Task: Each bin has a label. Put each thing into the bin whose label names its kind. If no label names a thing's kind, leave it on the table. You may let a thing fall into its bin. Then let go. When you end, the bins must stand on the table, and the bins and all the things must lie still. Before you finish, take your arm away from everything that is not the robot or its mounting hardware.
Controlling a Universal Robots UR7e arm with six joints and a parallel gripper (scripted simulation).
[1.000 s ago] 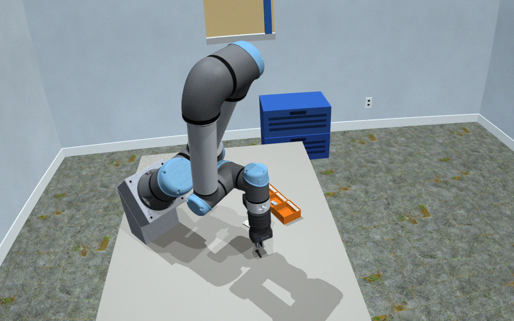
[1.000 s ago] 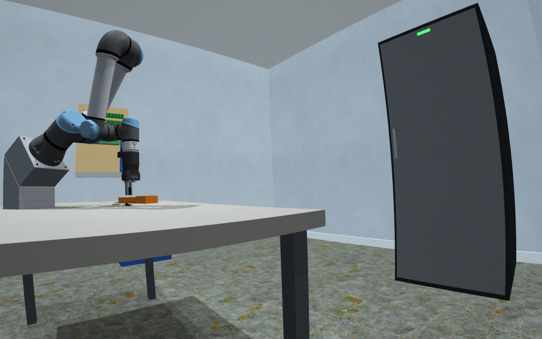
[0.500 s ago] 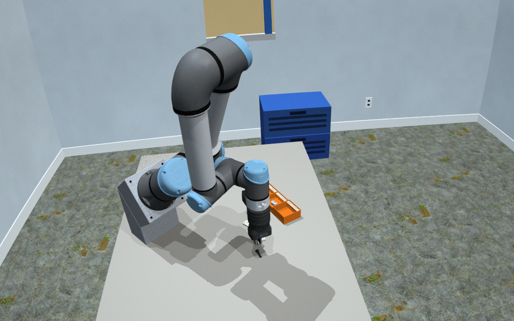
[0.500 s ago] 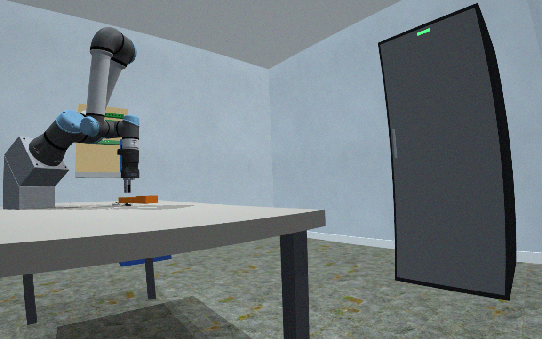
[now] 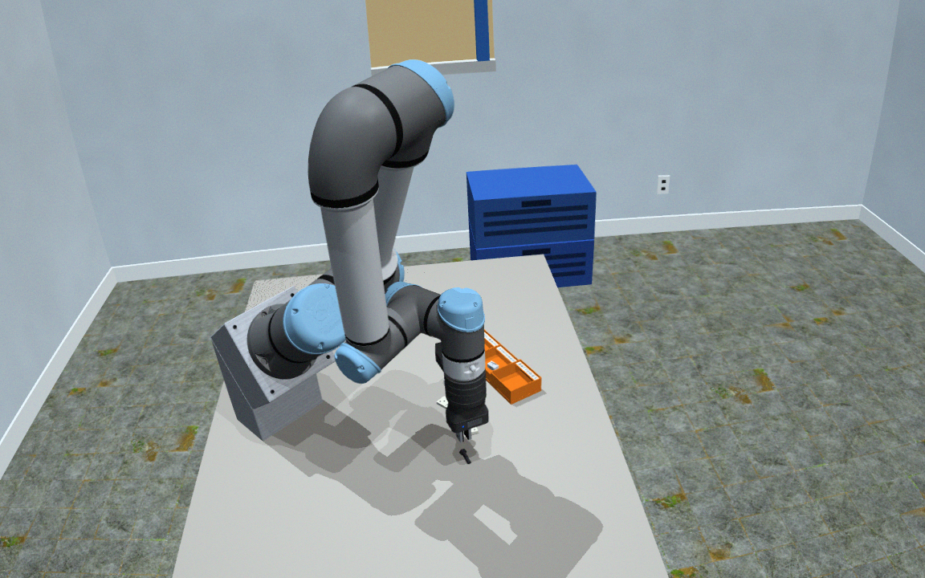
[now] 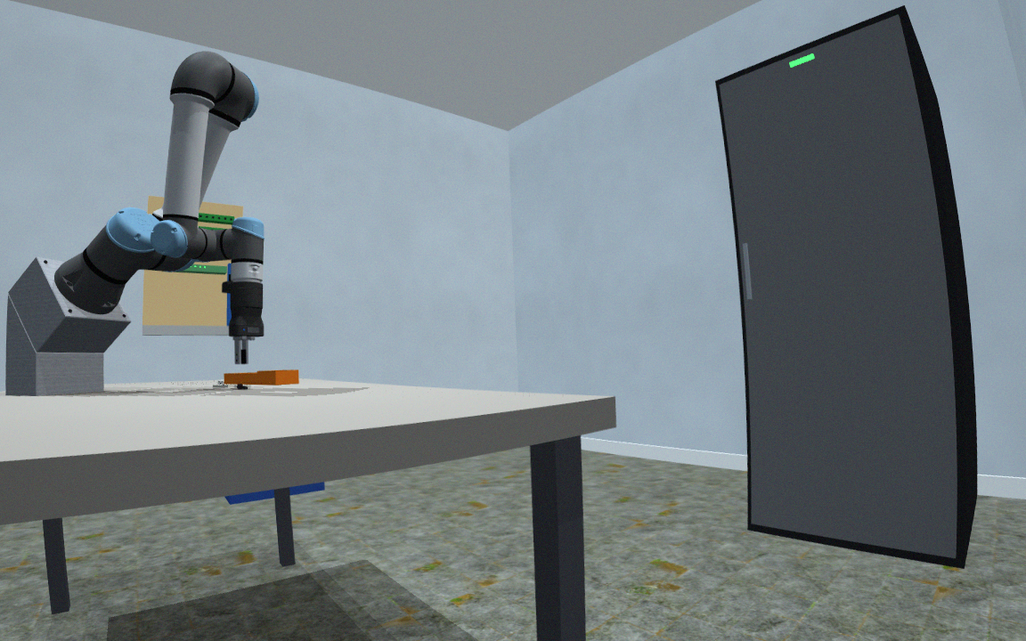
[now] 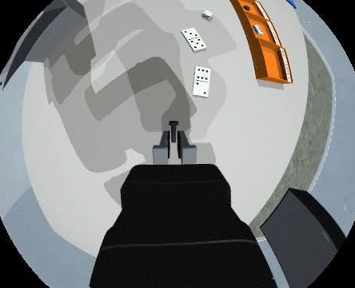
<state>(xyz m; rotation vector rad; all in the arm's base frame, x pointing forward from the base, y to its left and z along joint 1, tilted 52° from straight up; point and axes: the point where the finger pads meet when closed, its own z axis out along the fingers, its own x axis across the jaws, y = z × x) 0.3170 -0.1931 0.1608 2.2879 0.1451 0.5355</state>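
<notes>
Right now the black bolt is 7 cm below my hand. From my hand the other things lie so: white die 8 cm ahead, 24 cm to the left, 7 cm below; black nut 19 cm ahead, 31 cm to the left, 7 cm below; grey piece 19 cm ahead, 23 cm to the left, 6 cm below.
</notes>
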